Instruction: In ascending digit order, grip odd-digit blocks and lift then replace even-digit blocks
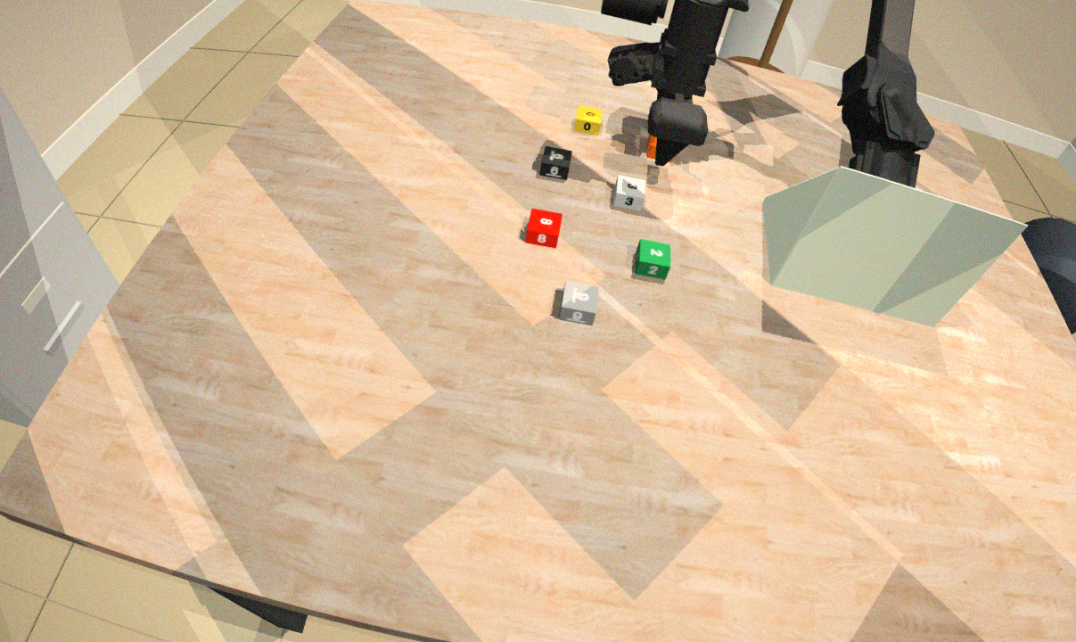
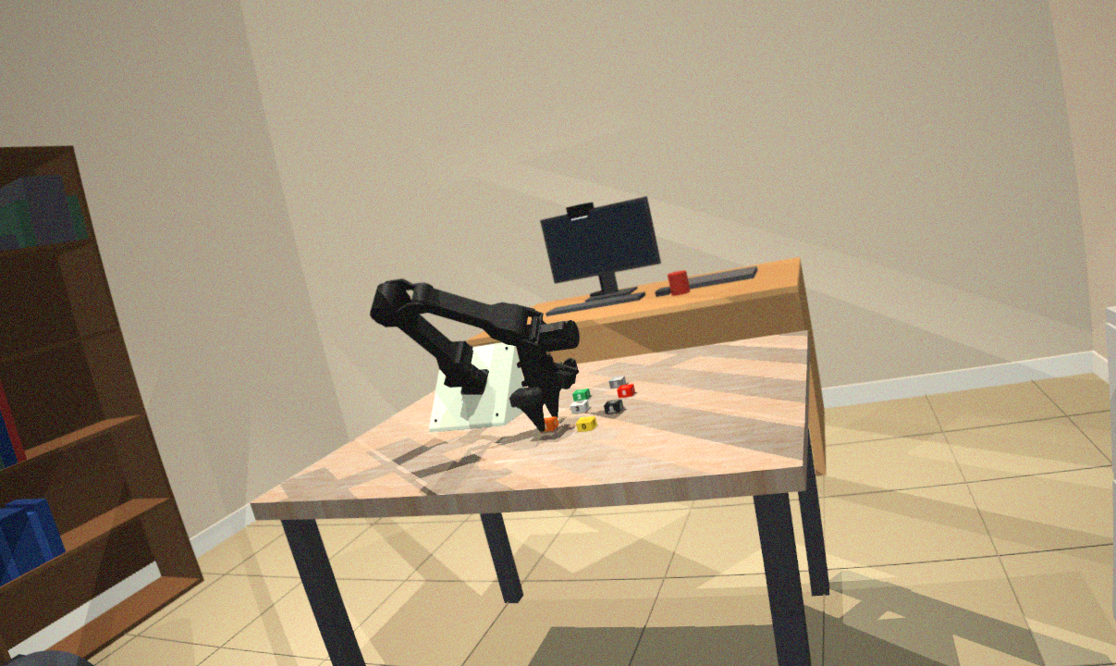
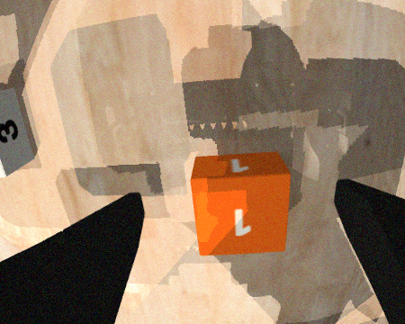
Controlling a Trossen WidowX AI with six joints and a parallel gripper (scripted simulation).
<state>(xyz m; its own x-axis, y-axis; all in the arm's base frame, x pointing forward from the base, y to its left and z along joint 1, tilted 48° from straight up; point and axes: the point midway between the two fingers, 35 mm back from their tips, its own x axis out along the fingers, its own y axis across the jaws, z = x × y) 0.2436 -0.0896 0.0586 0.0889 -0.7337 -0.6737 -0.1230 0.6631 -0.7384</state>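
The orange block lies right at my gripper tip. The rest, counted from my gripper tip: black block 11 cm ahead, 9 cm to the left; white block 2 cm ahead, 11 cm to the left; yellow block 10 cm ahead, 1 cm to the right.
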